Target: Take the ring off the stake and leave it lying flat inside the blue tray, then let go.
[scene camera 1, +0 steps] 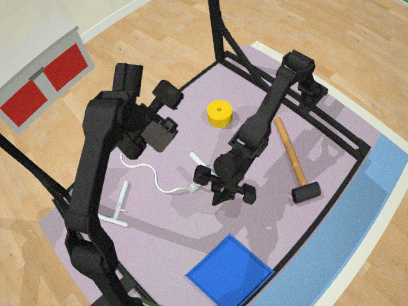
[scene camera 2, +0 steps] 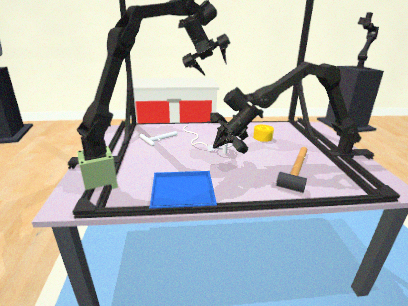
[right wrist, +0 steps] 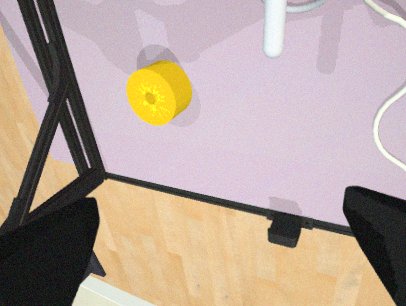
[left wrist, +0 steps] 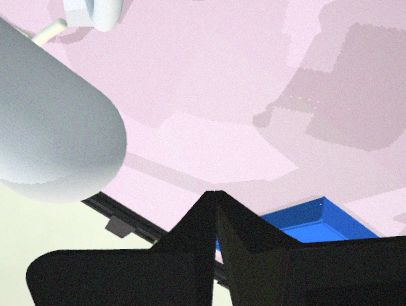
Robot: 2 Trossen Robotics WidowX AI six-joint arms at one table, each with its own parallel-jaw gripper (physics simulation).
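Places are measured from the left arm's base along level axes (x ahead, y right, z down), in centimetres.
Pixels of known places: left gripper, fingertip midpoint: (scene camera 1: 213,204) (scene camera 2: 213,148) (left wrist: 214,199); right gripper, fingertip midpoint: (scene camera 2: 215,69) (right wrist: 222,204); left arm's base, origin of the base link: (scene camera 1: 307,100) (scene camera 2: 343,151); right arm's base, origin of the base link: (scene camera 2: 94,154).
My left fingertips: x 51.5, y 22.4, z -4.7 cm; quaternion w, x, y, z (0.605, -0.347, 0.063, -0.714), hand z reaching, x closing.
For each thing: its top centre in the pictures, then the offset to it from my left fingertips. "spot": a spot on its surface instead.
- pale upright stake, middle of its top: (scene camera 1: 202,164) (scene camera 2: 225,127) dx -10.0, dy +6.1, dz -4.5 cm
- thin pale ring, surface spot: (right wrist: 303,9) spot: dx -10.6, dy +8.9, dz +5.8 cm
- large grey rounded rod end, surface spot: (left wrist: 65,135) spot: dx -8.1, dy +1.0, dz -3.7 cm
- blue tray, middle of its top: (left wrist: 311,276) (scene camera 1: 229,274) (scene camera 2: 182,186) dx +19.1, dy -11.5, dz +4.3 cm
- yellow cylinder, middle of its top: (right wrist: 150,98) (scene camera 1: 219,109) (scene camera 2: 264,128) dx -34.8, dy +9.2, dz +1.6 cm
- mallet, middle of its top: (scene camera 1: 294,152) (scene camera 2: 299,158) dx -24.9, dy -20.3, dz +1.6 cm
- white T-shaped piece, surface spot: (scene camera 1: 122,197) (scene camera 2: 165,134) spot: dx +5.8, dy +31.2, dz +4.9 cm
- white cable, surface spot: (right wrist: 376,125) spot: dx -8.2, dy +25.6, dz +6.0 cm
A pale upright stake (scene camera 1: 200,161) (scene camera 2: 225,149) (right wrist: 274,35) stands mid-table, partly behind my left gripper in the scene views. A thin pale ring (right wrist: 303,9) partly shows beside the stake's shaft at the top edge of the right wrist view; it cannot be made out in the scene views. A large grey rounded rod end (left wrist: 65,135) fills the left of the left wrist view. My left gripper (scene camera 1: 216,202) (scene camera 2: 215,145) (left wrist: 214,199) is shut and empty, close by the stake. My right gripper (scene camera 2: 215,69) (right wrist: 222,204) is open, empty and high above the table. The blue tray (scene camera 1: 230,270) (scene camera 2: 182,190) (left wrist: 310,231) is empty.
A yellow cylinder (scene camera 1: 220,117) (scene camera 2: 263,134) (right wrist: 159,95) stands behind the stake. A mallet (scene camera 1: 290,152) (scene camera 2: 300,160) lies at the picture's right. A white T-shaped piece (scene camera 1: 122,197) (scene camera 2: 167,135) lies at the left. A white cable (scene camera 1: 156,175) (right wrist: 376,125) curves between it and the stake.
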